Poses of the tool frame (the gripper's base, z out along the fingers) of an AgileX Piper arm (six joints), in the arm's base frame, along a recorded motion.
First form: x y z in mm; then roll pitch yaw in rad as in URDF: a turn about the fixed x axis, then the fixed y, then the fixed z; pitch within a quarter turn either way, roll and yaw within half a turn.
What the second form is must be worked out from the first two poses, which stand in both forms.
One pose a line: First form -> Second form
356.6 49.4 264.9 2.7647 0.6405 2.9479 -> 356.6 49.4 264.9 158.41 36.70 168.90
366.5 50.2 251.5 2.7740 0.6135 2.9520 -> 366.5 50.2 251.5 158.94 35.15 169.14
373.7 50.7 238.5 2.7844 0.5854 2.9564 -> 373.7 50.7 238.5 159.53 33.54 169.39
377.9 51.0 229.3 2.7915 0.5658 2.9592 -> 377.9 51.0 229.3 159.94 32.42 169.55
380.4 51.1 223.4 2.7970 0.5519 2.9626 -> 380.4 51.1 223.4 160.26 31.62 169.74
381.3 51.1 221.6 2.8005 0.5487 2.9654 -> 381.3 51.1 221.6 160.46 31.44 169.90
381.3 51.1 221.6 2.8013 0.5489 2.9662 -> 381.3 51.1 221.6 160.50 31.45 169.95
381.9 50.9 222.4 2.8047 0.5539 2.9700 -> 381.9 50.9 222.4 160.70 31.74 170.17
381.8 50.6 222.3 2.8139 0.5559 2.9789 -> 381.8 50.6 222.3 161.22 31.85 170.68
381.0 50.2 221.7 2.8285 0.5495 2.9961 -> 381.0 50.2 221.7 162.06 31.48 171.66
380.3 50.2 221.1 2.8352 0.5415 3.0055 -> 380.3 50.2 221.1 162.44 31.03 172.20
